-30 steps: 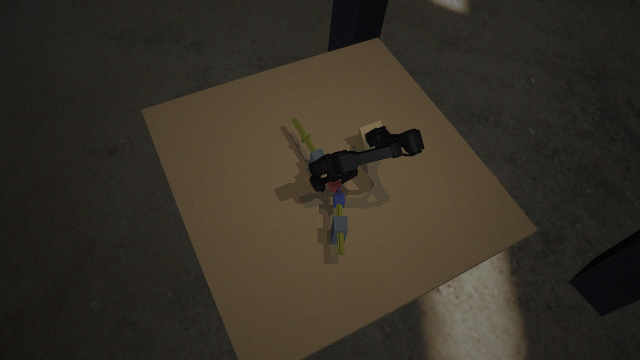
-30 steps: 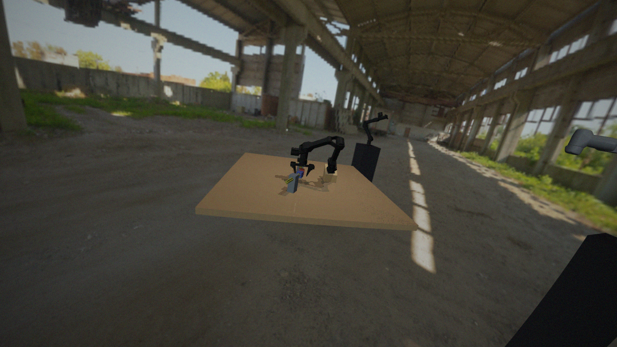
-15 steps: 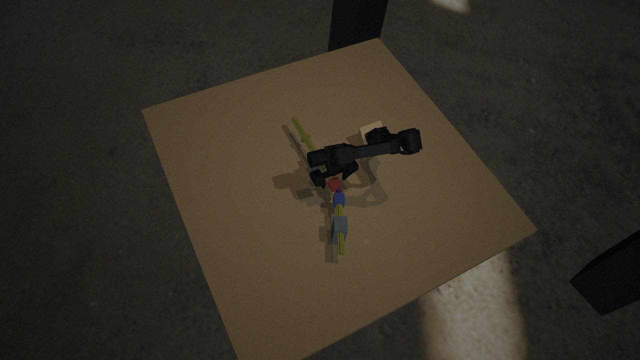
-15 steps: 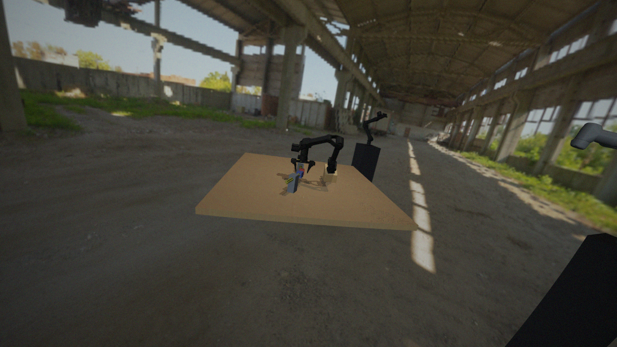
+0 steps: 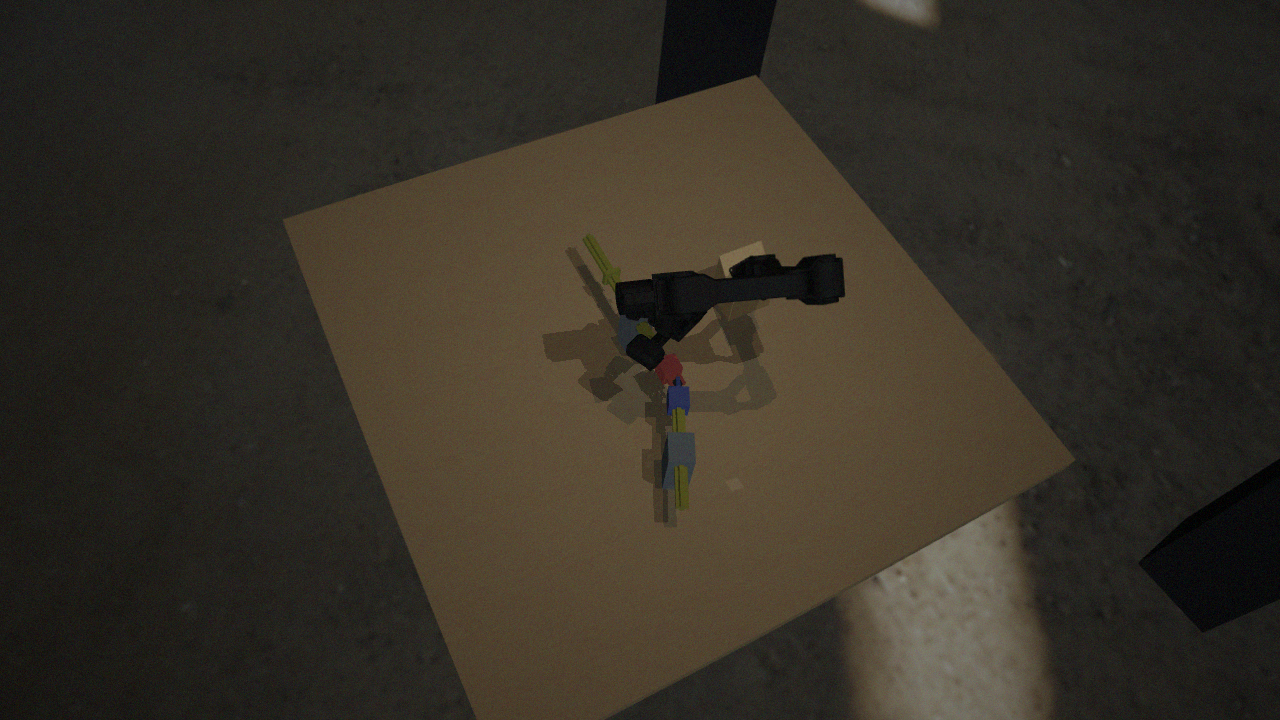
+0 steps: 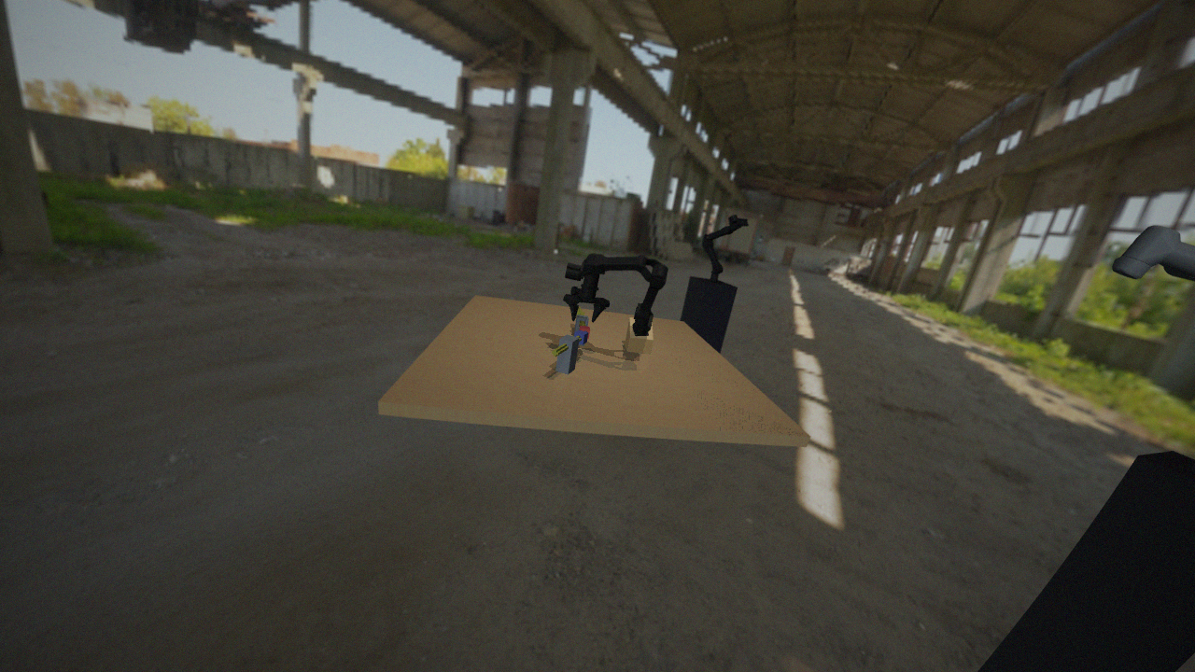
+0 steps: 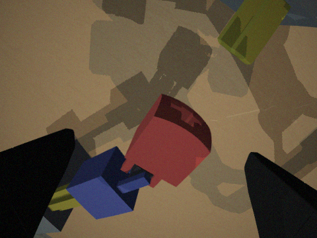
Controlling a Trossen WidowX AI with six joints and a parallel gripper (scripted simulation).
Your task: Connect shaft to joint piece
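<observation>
Right now the red joint piece is 4 cm below my gripper tip, 2 cm to the left of it and 1 cm behind it.
</observation>
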